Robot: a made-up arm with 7 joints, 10 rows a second.
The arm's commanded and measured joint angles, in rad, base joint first. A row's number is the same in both.
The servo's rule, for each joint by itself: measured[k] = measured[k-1] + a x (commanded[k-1-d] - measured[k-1]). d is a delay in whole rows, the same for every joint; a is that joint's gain. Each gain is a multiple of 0.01, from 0.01 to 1. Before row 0 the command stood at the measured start. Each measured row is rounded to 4 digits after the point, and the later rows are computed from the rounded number. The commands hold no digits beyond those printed.
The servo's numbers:
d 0
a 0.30 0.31 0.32 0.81 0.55 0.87 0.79
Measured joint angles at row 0: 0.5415, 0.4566, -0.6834, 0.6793, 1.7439, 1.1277, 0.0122
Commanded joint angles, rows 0 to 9: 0.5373, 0.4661, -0.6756, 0.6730, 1.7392, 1.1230, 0.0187; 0.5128, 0.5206, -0.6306, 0.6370, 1.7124, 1.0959, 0.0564; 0.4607, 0.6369, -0.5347, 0.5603, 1.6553, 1.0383, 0.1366; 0.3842, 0.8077, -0.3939, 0.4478, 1.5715, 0.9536, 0.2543; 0.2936, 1.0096, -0.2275, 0.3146, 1.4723, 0.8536, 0.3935; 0.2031, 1.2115, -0.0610, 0.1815, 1.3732, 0.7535, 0.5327; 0.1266, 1.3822, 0.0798, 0.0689, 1.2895, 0.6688, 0.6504; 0.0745, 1.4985, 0.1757, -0.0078, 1.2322, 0.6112, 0.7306; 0.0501, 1.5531, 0.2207, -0.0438, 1.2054, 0.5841, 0.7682; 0.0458, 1.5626, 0.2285, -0.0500, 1.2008, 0.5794, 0.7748
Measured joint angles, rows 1 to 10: 0.5402, 0.4595, -0.6809, 0.6742, 1.7413, 1.1236, 0.0173; 0.5320, 0.4784, -0.6648, 0.6441, 1.7254, 1.0995, 0.0482; 0.5106, 0.5275, -0.6232, 0.5762, 1.6868, 1.0463, 0.1180; 0.4727, 0.6144, -0.5498, 0.4722, 1.6234, 0.9657, 0.2257; 0.4190, 0.7369, -0.4467, 0.3445, 1.5403, 0.8682, 0.3583; 0.3542, 0.8840, -0.3233, 0.2125, 1.4484, 0.7684, 0.4961; 0.2859, 1.0384, -0.1943, 0.0962, 1.3610, 0.6817, 0.6180; 0.2225, 1.1810, -0.0759, 0.0120, 1.2902, 0.6204, 0.7070; 0.1708, 1.2964, 0.0190, -0.0332, 1.2436, 0.5888, 0.7553; 0.1333, 1.3789, 0.0860, -0.0468, 1.2201, 0.5806, 0.7707
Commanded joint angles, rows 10 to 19: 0.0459, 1.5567, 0.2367, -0.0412, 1.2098, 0.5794, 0.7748; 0.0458, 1.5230, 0.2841, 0.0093, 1.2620, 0.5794, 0.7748; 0.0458, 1.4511, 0.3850, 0.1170, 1.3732, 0.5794, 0.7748; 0.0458, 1.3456, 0.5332, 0.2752, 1.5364, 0.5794, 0.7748; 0.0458, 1.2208, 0.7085, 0.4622, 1.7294, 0.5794, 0.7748; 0.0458, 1.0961, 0.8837, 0.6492, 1.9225, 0.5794, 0.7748; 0.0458, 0.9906, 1.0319, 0.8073, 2.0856, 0.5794, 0.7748; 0.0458, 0.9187, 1.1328, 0.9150, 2.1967, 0.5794, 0.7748; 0.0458, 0.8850, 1.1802, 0.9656, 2.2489, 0.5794, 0.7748; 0.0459, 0.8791, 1.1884, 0.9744, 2.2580, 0.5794, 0.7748
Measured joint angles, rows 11 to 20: 0.1071, 1.4340, 0.1342, -0.0423, 1.2144, 0.5796, 0.7739; 0.0887, 1.4616, 0.1822, -0.0005, 1.2406, 0.5794, 0.7746; 0.0758, 1.4583, 0.2471, 0.0947, 1.3135, 0.5794, 0.7748; 0.0668, 1.4234, 0.3387, 0.2409, 1.4361, 0.5794, 0.7748; 0.0605, 1.3606, 0.4570, 0.4202, 1.5974, 0.5794, 0.7748; 0.0561, 1.2786, 0.5935, 0.6057, 1.7762, 0.5794, 0.7748; 0.0530, 1.1893, 0.7338, 0.7690, 1.9464, 0.5794, 0.7748; 0.0508, 1.1054, 0.8615, 0.8873, 2.0841, 0.5794, 0.7748; 0.0493, 1.0371, 0.9635, 0.9507, 2.1747, 0.5794, 0.7748; 0.0483, 0.9881, 1.0355, 0.9699, 2.2205, 0.5794, 0.7748
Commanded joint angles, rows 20 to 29: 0.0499, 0.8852, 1.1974, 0.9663, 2.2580, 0.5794, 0.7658; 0.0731, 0.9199, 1.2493, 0.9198, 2.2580, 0.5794, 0.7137; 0.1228, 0.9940, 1.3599, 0.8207, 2.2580, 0.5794, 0.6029; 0.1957, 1.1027, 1.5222, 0.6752, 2.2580, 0.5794, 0.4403; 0.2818, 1.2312, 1.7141, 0.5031, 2.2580, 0.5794, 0.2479; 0.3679, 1.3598, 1.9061, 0.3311, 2.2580, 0.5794, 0.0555; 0.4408, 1.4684, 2.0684, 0.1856, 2.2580, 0.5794, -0.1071; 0.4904, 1.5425, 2.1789, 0.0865, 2.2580, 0.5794, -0.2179; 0.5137, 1.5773, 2.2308, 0.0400, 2.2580, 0.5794, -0.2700; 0.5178, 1.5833, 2.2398, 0.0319, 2.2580, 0.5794, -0.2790
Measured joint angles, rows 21 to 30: 0.0488, 0.9562, 1.0873, 0.9670, 2.2411, 0.5794, 0.7677; 0.0561, 0.9449, 1.1391, 0.9288, 2.2504, 0.5794, 0.7250; 0.0761, 0.9601, 1.2098, 0.8412, 2.2546, 0.5794, 0.6285; 0.1120, 1.0043, 1.3098, 0.7067, 2.2565, 0.5794, 0.4798; 0.1629, 1.0746, 1.4392, 0.5418, 2.2573, 0.5794, 0.2966; 0.2244, 1.1630, 1.5886, 0.3711, 2.2577, 0.5794, 0.1061; 0.2893, 1.2577, 1.7421, 0.2208, 2.2579, 0.5794, -0.0623; 0.3496, 1.3460, 1.8819, 0.1120, 2.2580, 0.5794, -0.1852; 0.3988, 1.4177, 1.9935, 0.0537, 2.2580, 0.5794, -0.2522; 0.4345, 1.4690, 2.0723, 0.0360, 2.2580, 0.5794, -0.2734
